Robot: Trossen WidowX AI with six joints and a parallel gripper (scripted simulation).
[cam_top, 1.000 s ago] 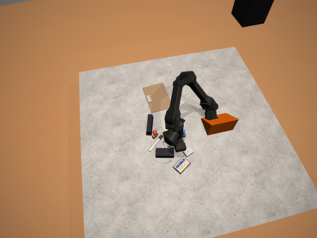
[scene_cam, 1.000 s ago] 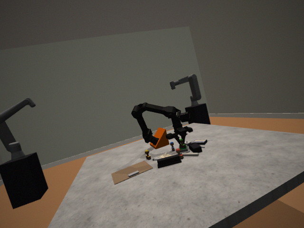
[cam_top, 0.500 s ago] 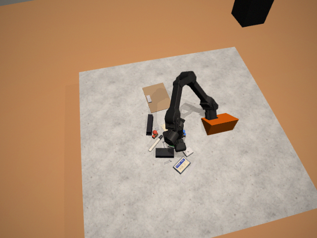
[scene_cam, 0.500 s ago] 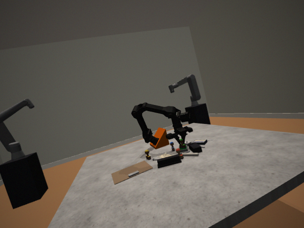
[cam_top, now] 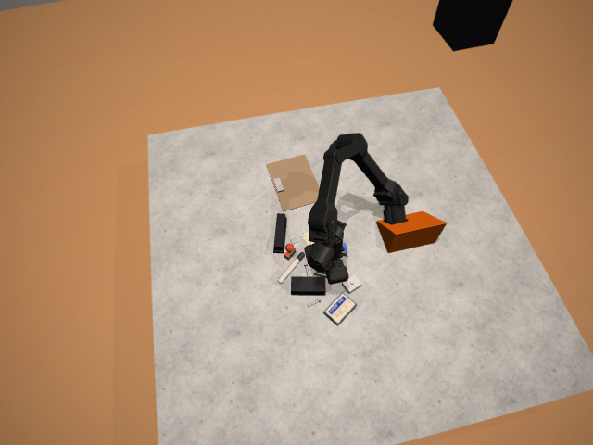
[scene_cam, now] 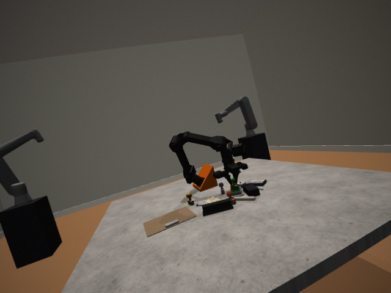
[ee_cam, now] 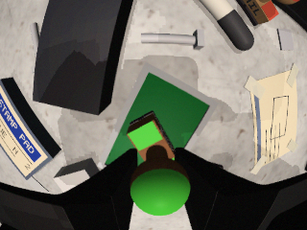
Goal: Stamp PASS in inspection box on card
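Now: gripper tip 30 mm above the green ink pad. The rest, counted from my gripper tip: white block (50 mm behind, 70 mm to the left, 20 mm below); then green-knobbed stamp (right at my gripper tip); then blue stamp (60 mm behind, 50 mm to the right, 20 mm below).
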